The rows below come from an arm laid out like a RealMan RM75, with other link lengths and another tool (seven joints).
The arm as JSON. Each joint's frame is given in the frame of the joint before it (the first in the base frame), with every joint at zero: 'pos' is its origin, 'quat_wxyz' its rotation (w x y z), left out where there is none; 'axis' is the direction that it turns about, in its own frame. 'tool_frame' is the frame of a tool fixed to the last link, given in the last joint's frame.
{
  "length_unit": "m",
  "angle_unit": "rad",
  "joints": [
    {
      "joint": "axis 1",
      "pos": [
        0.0,
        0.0,
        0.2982
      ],
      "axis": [
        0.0,
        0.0,
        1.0
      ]
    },
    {
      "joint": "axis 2",
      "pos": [
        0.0,
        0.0,
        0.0
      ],
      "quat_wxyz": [
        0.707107,
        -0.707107,
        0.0,
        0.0
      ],
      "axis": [
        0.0,
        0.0,
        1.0
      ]
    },
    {
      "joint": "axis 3",
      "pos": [
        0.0,
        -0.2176,
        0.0
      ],
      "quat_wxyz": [
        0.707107,
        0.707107,
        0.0,
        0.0
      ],
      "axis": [
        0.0,
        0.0,
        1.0
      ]
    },
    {
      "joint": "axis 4",
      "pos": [
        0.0,
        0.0,
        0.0
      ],
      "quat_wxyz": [
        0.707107,
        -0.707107,
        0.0,
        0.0
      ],
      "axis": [
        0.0,
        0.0,
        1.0
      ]
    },
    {
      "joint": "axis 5",
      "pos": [
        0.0,
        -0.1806,
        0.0
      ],
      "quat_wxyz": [
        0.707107,
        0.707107,
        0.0,
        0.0
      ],
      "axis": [
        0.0,
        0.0,
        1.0
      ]
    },
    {
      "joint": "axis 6",
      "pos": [
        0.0,
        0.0,
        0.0
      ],
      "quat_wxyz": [
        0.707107,
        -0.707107,
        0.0,
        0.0
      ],
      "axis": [
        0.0,
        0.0,
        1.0
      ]
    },
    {
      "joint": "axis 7",
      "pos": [
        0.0,
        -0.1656,
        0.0
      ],
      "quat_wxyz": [
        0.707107,
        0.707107,
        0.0,
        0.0
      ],
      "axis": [
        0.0,
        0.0,
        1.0
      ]
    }
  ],
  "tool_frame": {
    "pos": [
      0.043,
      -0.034,
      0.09
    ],
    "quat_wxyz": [
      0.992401,
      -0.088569,
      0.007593,
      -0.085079
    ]
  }
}
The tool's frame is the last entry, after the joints.
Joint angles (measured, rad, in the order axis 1, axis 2, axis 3, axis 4, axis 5, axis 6, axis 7), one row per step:
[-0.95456 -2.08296 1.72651 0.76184 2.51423 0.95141 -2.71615]
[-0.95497 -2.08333 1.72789 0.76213 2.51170 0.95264 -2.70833]
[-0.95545 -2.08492 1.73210 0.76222 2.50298 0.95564 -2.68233]
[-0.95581 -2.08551 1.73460 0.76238 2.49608 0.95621 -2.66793]
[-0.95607 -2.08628 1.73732 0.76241 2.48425 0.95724 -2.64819]
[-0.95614 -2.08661 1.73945 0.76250 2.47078 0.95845 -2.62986]
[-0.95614 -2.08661 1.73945 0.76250 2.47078 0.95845 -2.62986]
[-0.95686 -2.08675 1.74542 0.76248 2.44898 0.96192 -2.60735]
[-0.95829 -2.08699 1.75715 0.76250 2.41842 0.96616 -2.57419]
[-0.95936 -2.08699 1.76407 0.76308 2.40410 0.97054 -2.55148]
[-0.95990 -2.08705 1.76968 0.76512 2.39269 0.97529 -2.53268]
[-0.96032 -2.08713 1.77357 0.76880 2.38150 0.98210 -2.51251]
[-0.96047 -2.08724 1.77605 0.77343 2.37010 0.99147 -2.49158]
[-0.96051 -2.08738 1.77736 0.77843 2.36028 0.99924 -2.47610]
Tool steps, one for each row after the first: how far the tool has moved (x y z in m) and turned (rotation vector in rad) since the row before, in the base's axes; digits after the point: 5 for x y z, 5 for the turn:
[0.00072 -0.00075 -0.00089 -0.00574 0.00175 -0.00602]
[0.00199 -0.00264 -0.00305 -0.01862 0.00489 -0.01872]
[0.00154 -0.00136 -0.00172 -0.00982 0.00058 -0.01035]
[0.00221 -0.00209 -0.00250 -0.01374 -0.00161 -0.01230]
[0.00221 -0.00206 -0.00234 -0.01289 -0.00372 -0.00993]
[0.00000 0.00000 0.00000 0.00000 0.00000 0.00000]
[0.00300 -0.00365 -0.00371 -0.01978 -0.00574 -0.01106]
[0.00440 -0.00552 -0.00548 -0.02943 -0.00587 -0.01957]
[0.00224 -0.00333 -0.00293 -0.01885 0.00109 -0.01592]
[0.00210 -0.00294 -0.00240 -0.01611 0.00076 -0.01386]
[0.00253 -0.00310 -0.00228 -0.01709 0.00008 -0.01472]
[0.00258 -0.00350 -0.00225 -0.01858 -0.00037 -0.01409]
[0.00263 -0.00279 -0.00173 -0.01434 -0.00240 -0.01053]

